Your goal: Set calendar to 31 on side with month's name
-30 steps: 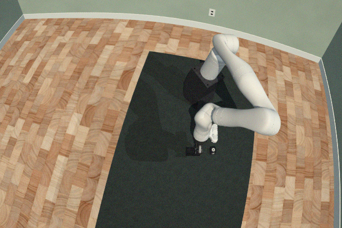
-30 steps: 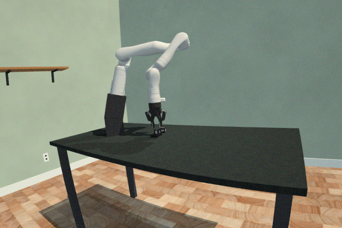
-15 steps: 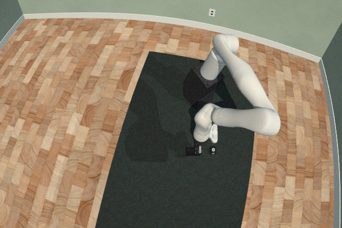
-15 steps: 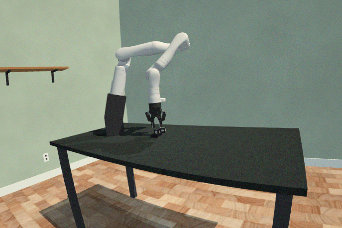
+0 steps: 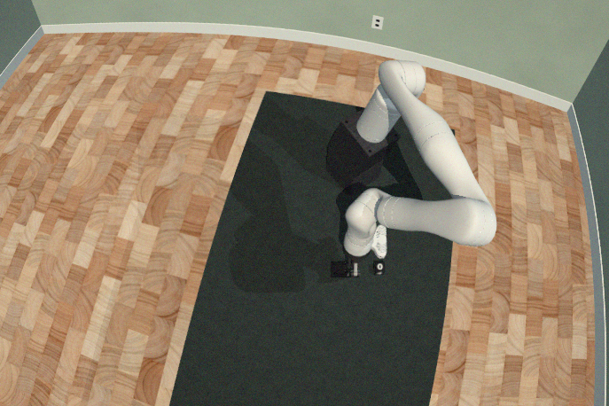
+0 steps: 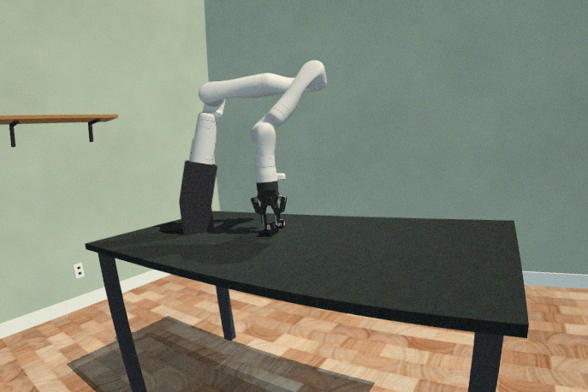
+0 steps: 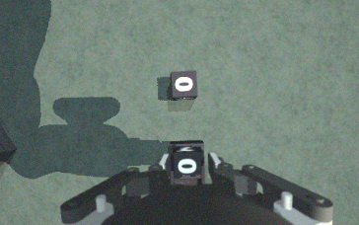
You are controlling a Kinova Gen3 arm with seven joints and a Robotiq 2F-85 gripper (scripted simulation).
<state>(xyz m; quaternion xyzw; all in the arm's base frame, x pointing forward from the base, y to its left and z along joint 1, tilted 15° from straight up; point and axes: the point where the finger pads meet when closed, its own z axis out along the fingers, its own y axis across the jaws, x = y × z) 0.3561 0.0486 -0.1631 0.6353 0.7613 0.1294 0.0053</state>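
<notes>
My gripper is now 2 cm to the left of the black calendar tray and 4 cm above it.
</notes>
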